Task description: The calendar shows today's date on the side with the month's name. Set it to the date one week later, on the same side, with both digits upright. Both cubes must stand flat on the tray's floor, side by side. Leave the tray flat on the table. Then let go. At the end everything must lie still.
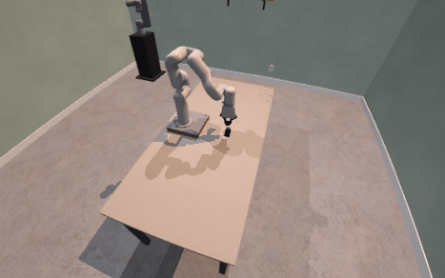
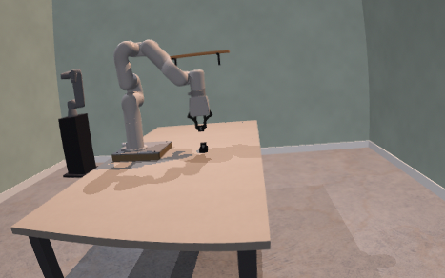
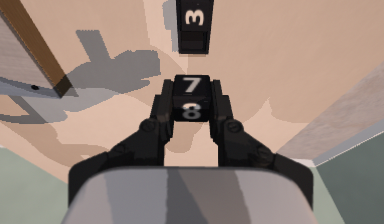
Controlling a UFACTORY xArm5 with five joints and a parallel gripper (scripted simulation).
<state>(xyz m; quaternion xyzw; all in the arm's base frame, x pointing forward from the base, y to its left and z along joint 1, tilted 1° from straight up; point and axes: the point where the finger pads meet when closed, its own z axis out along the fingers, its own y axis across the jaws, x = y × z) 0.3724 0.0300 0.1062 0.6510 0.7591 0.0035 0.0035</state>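
The black cube lies 1 cm below my hand. Also, from my hand: black calendar tray: 2 cm to the left, 13 cm below.
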